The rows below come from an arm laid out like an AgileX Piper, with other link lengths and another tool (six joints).
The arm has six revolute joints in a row. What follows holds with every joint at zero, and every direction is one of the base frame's.
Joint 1 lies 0.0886 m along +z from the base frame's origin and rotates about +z.
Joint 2 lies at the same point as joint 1 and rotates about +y.
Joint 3 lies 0.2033 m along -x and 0.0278 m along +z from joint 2 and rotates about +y.
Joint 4 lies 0.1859 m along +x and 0.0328 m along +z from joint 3 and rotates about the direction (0.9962, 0, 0.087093).
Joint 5 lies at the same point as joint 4 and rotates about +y.
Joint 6 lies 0.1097 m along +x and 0.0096 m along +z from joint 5 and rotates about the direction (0.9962, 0, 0.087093).
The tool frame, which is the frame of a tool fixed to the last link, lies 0.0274 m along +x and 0.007 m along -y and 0.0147 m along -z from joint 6; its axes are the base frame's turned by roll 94.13, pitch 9.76 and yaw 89.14 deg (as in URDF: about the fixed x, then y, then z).
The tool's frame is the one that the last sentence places.
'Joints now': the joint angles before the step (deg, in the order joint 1, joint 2, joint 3, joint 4, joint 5, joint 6). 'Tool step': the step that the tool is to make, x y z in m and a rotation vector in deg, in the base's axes. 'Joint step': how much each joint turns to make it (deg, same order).
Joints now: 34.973 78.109 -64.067 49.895 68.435 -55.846
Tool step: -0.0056 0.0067 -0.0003 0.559 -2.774 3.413
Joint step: 2.940 -0.008 0.001 -0.384 -1.441 -2.303
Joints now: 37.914 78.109 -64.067 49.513 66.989 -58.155
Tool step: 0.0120 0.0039 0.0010 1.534 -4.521 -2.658
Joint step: 0.128 0.000 -0.014 -0.420 -5.204 -1.609
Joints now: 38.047 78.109 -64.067 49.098 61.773 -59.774
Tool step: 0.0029 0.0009 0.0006 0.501 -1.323 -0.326
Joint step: -0.020 -0.002 -0.012 0.056 -1.154 -0.878
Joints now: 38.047 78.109 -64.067 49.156 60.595 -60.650
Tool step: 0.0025 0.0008 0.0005 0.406 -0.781 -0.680
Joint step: -0.008 0.004 0.011 0.070 -1.097 -0.249
